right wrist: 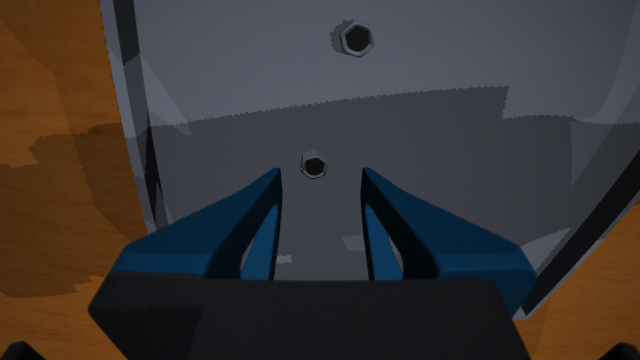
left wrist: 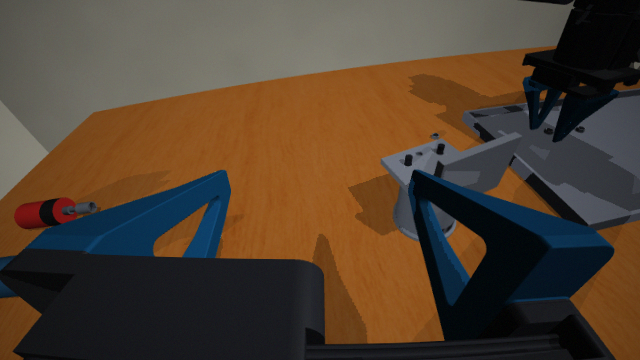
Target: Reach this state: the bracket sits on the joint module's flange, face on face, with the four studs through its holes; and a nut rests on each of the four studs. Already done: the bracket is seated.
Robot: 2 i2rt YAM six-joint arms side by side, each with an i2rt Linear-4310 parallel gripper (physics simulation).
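The grey bracket sits on the joint module. Two dark studs stand up through its plate; the others cannot be made out. One nut lies on the table behind the bracket. In the grey tray, one nut shows between my right fingertips, slightly nearer the left one, and another nut lies farther up in the right wrist view. My right gripper is partly open and empty, low over the tray. My left gripper is wide open and empty; its finger hides part of the module.
The grey tray has raised walls and lies right of the bracket in the left wrist view. A red and black cylindrical tool with a metal tip lies at the far left. A wall stands behind the wooden table.
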